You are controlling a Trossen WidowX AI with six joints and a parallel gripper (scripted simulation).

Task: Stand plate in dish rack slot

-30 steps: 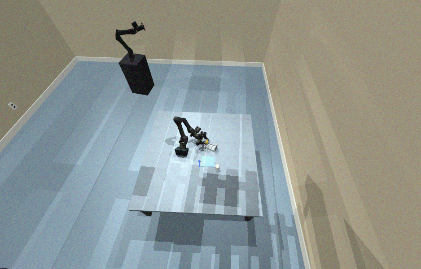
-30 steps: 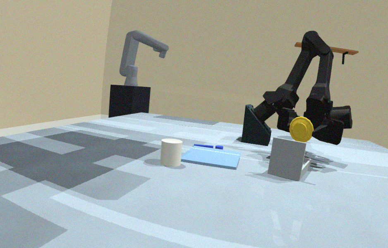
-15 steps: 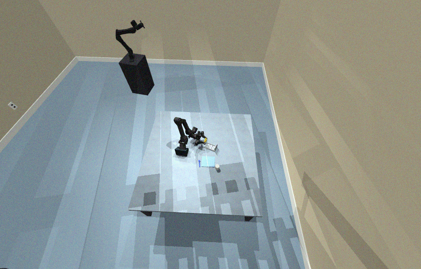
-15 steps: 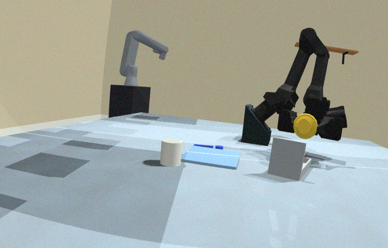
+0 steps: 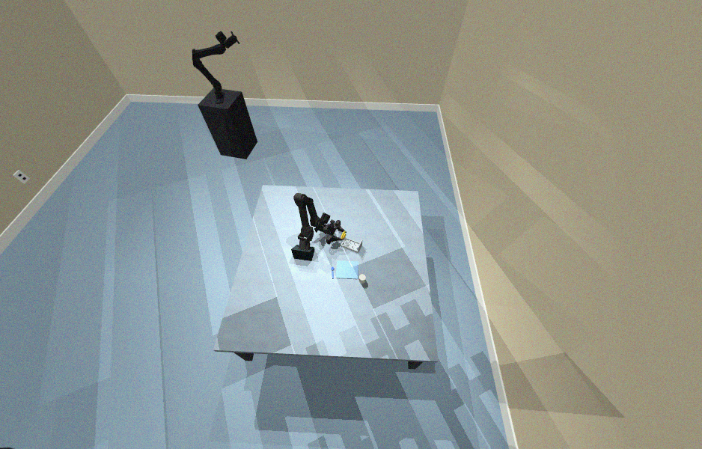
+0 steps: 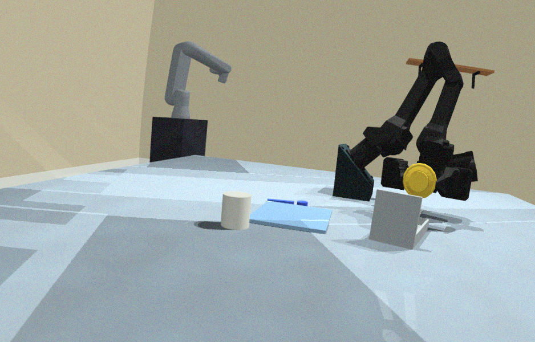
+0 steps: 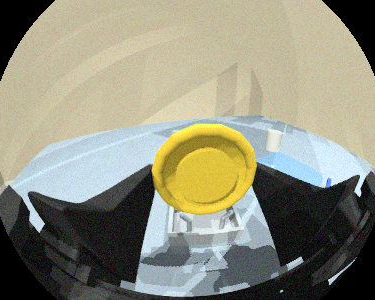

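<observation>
Right now the grey dish rack is 6 cm below my gripper tip, 6 cm ahead of it and 2 cm to the right of it. Also, from my gripper tip: blue spoon (25 cm to the right, 8 cm below, 3 cm behind); then yellow plate (1 cm behind); then light blue mat (21 cm to the right, 8 cm below, 7 cm ahead).
</observation>
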